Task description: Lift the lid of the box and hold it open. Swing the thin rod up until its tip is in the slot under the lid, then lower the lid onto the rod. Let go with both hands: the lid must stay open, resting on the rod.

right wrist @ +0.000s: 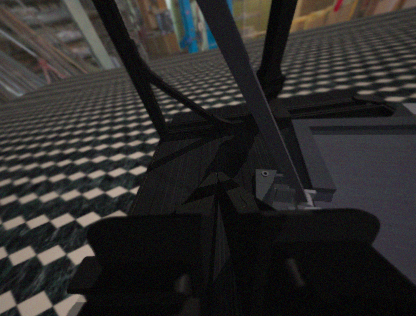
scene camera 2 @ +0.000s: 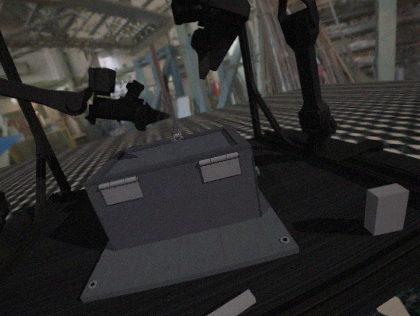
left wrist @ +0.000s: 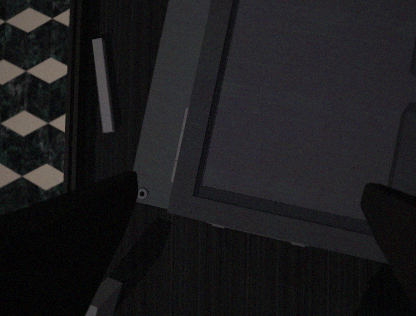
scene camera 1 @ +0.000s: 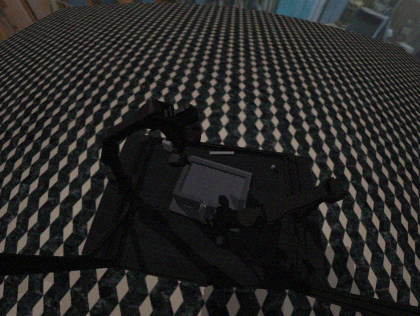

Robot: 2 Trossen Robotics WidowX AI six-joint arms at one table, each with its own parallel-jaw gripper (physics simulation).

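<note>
The grey box stands on a grey base plate, its two hinges facing scene camera 2. Its lid lies low on the box; I cannot tell whether its front edge is raised. The thin rod stands tilted upward at the box's front corner. My right gripper is shut and empty, its tip at the lid's front edge beside the rod. My left gripper is open and empty above the lid's hinge-side corner.
A small white strip lies on the dark board behind the box. A checkered surface surrounds the board. Both arms' dark links reach over the board from its left and right sides.
</note>
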